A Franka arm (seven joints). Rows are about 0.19 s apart.
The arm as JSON. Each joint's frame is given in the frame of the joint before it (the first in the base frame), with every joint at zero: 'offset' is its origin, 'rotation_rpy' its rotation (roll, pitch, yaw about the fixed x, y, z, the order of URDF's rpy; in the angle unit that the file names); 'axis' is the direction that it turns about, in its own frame. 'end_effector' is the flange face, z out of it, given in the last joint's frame.
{
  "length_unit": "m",
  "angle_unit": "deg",
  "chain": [
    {
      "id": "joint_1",
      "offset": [
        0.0,
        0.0,
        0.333
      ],
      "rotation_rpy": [
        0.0,
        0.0,
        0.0
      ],
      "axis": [
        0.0,
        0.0,
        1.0
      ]
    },
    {
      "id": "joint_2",
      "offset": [
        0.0,
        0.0,
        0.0
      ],
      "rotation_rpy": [
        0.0,
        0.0,
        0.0
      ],
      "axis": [
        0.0,
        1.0,
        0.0
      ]
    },
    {
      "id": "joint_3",
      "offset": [
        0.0,
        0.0,
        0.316
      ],
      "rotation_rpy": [
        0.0,
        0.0,
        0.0
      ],
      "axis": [
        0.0,
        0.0,
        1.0
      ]
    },
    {
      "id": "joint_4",
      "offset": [
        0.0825,
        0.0,
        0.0
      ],
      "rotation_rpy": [
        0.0,
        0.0,
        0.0
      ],
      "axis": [
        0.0,
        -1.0,
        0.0
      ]
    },
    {
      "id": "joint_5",
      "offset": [
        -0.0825,
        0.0,
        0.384
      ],
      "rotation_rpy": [
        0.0,
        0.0,
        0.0
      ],
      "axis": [
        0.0,
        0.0,
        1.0
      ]
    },
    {
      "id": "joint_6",
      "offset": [
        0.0,
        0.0,
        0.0
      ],
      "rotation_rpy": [
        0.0,
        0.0,
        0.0
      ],
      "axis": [
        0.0,
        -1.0,
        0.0
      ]
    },
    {
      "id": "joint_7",
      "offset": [
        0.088,
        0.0,
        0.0
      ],
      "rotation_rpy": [
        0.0,
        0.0,
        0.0
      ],
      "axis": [
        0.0,
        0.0,
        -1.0
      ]
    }
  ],
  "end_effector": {
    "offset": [
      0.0,
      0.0,
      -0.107
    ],
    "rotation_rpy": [
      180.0,
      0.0,
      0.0
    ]
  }
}
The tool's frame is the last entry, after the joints.
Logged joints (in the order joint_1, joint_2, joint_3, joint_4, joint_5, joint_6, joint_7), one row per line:
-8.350, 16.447, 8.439, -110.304, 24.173, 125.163, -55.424
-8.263, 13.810, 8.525, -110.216, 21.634, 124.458, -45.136
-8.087, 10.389, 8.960, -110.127, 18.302, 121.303, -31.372
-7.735, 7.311, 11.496, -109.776, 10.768, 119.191, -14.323
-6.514, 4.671, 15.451, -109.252, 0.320, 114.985, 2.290
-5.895, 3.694, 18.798, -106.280, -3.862, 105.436, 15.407
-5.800, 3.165, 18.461, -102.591, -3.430, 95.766, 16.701
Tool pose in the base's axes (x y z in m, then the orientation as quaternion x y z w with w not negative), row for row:
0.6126, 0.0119, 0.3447, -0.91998, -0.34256, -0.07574, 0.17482
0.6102, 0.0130, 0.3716, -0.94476, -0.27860, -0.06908, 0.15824
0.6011, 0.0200, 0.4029, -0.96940, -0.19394, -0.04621, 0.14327
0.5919, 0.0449, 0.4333, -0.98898, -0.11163, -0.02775, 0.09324
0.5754, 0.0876, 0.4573, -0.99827, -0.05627, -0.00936, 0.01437
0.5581, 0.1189, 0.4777, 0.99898, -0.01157, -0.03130, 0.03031
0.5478, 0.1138, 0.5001, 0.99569, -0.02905, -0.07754, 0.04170
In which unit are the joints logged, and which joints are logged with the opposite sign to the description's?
The joints are logged in degrees. Opposite sign: none.
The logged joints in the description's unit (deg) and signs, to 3 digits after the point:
-8.350, 16.447, 8.439, -110.304, 24.173, 125.163, -55.424
-8.263, 13.810, 8.525, -110.216, 21.634, 124.458, -45.136
-8.087, 10.389, 8.960, -110.127, 18.302, 121.303, -31.372
-7.735, 7.311, 11.496, -109.776, 10.768, 119.191, -14.323
-6.514, 4.671, 15.451, -109.252, 0.320, 114.985, 2.290
-5.895, 3.694, 18.798, -106.280, -3.862, 105.436, 15.407
-5.800, 3.165, 18.461, -102.591, -3.430, 95.766, 16.701

